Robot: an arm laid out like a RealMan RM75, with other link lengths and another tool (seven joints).
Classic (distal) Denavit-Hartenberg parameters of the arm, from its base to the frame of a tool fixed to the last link. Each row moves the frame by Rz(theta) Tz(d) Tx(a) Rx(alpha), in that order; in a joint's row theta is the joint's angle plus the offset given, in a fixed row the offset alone. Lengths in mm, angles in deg.
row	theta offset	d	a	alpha
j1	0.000	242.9	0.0	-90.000
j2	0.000	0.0	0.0	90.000
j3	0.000	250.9	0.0	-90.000
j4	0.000	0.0	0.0	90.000
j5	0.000	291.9	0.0	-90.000
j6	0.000	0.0	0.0	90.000
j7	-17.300	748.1	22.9	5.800
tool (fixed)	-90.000	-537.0	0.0	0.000
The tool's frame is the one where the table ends.
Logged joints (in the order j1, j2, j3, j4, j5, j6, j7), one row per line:
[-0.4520 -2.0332 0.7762 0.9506 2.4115 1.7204 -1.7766]
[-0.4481 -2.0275 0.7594 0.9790 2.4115 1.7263 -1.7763]
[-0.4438 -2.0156 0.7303 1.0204 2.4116 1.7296 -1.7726]
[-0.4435 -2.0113 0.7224 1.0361 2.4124 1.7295 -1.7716]
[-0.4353 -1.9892 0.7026 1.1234 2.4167 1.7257 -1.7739]
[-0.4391 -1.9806 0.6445 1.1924 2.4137 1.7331 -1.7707]
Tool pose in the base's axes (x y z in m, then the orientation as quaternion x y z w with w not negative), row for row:
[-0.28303 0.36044 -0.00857 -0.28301 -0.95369 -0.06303 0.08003]
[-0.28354 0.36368 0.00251 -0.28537 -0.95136 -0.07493 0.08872]
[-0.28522 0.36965 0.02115 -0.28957 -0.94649 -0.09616 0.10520]
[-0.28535 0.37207 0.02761 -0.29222 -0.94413 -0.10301 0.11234]
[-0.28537 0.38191 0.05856 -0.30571 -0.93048 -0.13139 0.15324]
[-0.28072 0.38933 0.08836 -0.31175 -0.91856 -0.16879 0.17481]
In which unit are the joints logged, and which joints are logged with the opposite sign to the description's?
The joints are logged in radians. Opposite sign: none.
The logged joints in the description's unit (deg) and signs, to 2 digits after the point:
[-25.90 -116.49 44.47 54.47 138.17 98.57 -101.79]
[-25.67 -116.17 43.51 56.09 138.17 98.91 -101.77]
[-25.43 -115.49 41.84 58.46 138.17 99.10 -101.56]
[-25.41 -115.24 41.39 59.36 138.22 99.09 -101.51]
[-24.94 -113.97 40.26 64.37 138.47 98.88 -101.64]
[-25.16 -113.48 36.93 68.32 138.29 99.30 -101.45]

